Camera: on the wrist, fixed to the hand. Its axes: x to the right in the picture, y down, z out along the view.
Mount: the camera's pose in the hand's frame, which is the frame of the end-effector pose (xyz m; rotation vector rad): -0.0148 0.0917 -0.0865 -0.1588 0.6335 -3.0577
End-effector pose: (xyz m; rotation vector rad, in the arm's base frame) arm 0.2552 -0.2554 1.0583 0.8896 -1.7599 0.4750
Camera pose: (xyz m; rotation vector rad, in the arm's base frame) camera 0.2426 -0.1320 1.0852 1.6860 1.1708 -1.2262
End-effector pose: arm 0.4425 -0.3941 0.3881 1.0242 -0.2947 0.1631
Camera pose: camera 0.4180 -0.2728 0.4162 0.2362 1.8704 -2.1635
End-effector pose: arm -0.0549 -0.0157 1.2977 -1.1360 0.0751 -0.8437
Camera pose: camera -0.0541 -0.0584 1.1782 -0.0058 0.8483 2.1421
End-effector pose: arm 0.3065 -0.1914 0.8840 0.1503 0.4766 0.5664
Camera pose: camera 0.2106 -0.1222 0.8379 -0.9066 0.6803 -2.4168
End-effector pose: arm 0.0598 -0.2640 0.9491 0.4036 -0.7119 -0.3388
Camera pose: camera 0.1235 -0.1571 0.9242 -0.9774 -1.1401 2.5899
